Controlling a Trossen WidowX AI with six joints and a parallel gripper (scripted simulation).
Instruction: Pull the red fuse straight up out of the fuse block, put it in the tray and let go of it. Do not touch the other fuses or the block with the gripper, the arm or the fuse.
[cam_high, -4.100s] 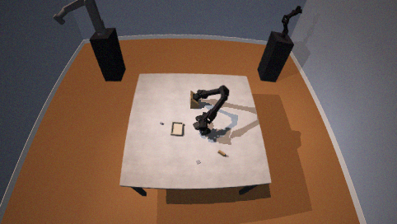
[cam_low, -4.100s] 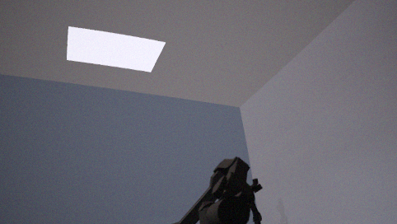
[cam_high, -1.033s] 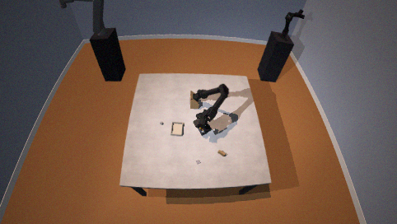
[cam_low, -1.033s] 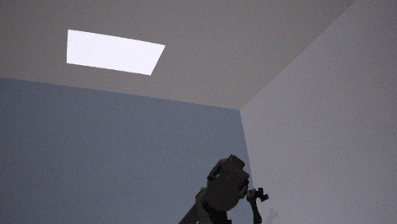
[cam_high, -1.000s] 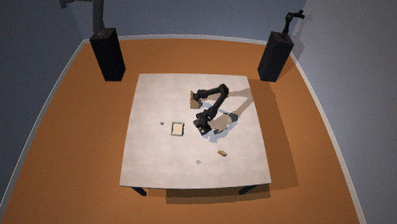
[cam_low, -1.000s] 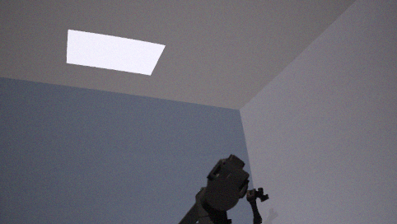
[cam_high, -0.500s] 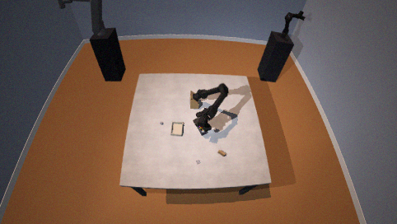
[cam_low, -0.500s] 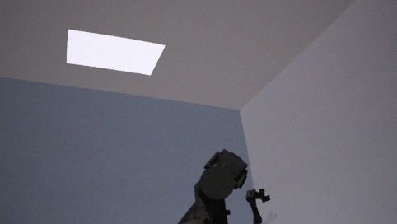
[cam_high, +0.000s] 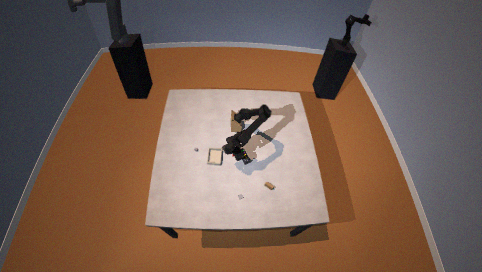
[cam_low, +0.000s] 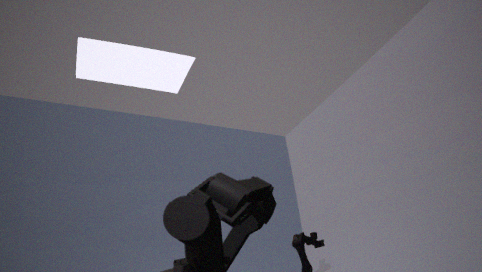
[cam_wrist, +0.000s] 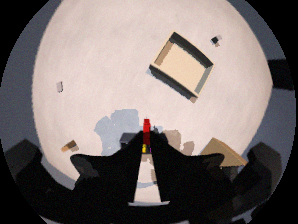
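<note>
My gripper tip is now 15 cm to the left of the tan tray, 10 cm above it and 2 cm past it. The rest, counted from my gripper tip: small tan block 26 cm to the left, 20 cm ahead, 8 cm below; red fuse 1 cm below.
</note>
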